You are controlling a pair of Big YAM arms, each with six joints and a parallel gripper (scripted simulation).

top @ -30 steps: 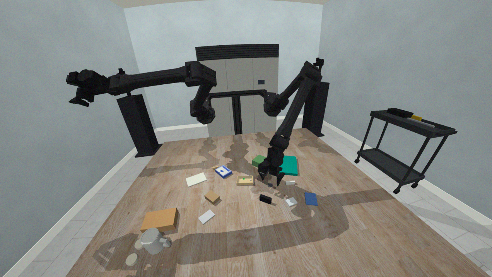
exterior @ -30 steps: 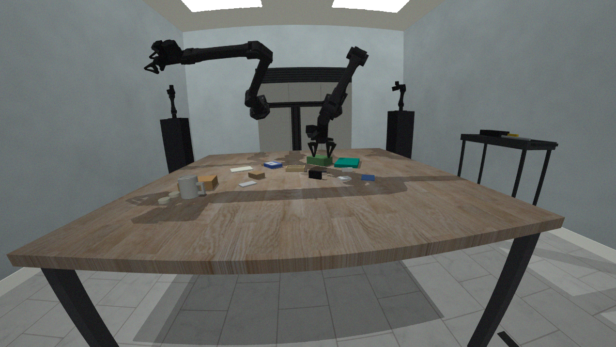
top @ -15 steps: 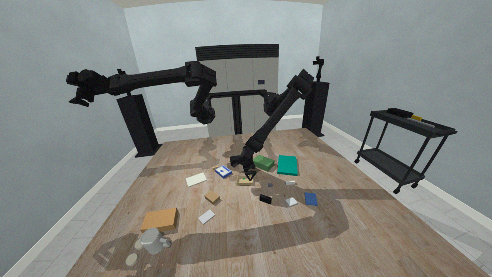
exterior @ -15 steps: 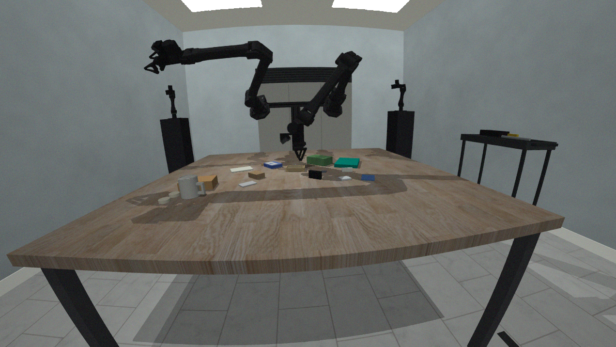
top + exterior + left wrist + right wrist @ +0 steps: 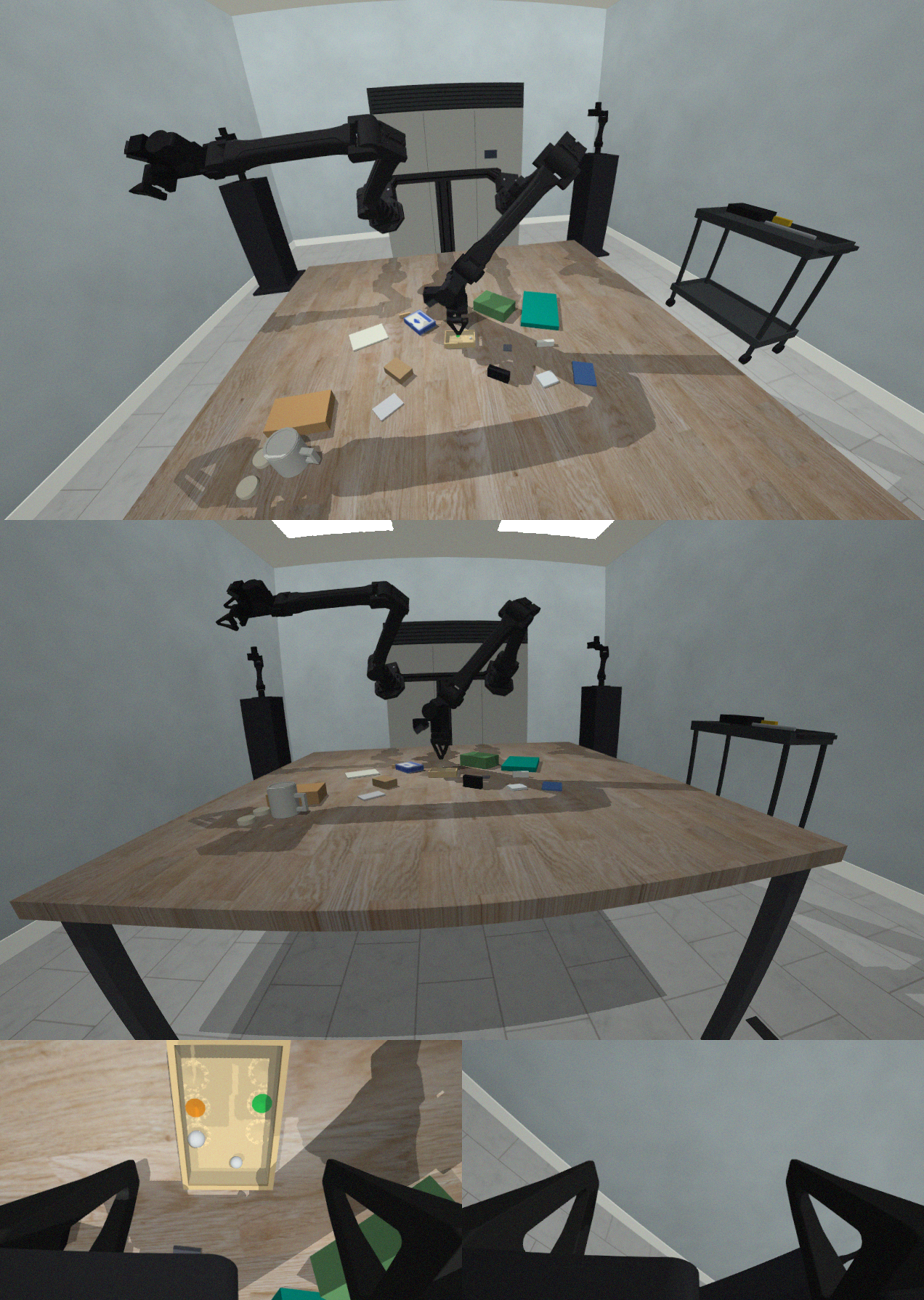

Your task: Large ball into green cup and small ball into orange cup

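The covered wooden puzzle lies 8 cm below my left hand. Round my left hand: green block (14 cm behind, 17 cm to the left, 6 cm below); black block (19 cm ahead, 8 cm to the left, 6 cm below); tan block (10 cm ahead, 22 cm to the right, 7 cm below).
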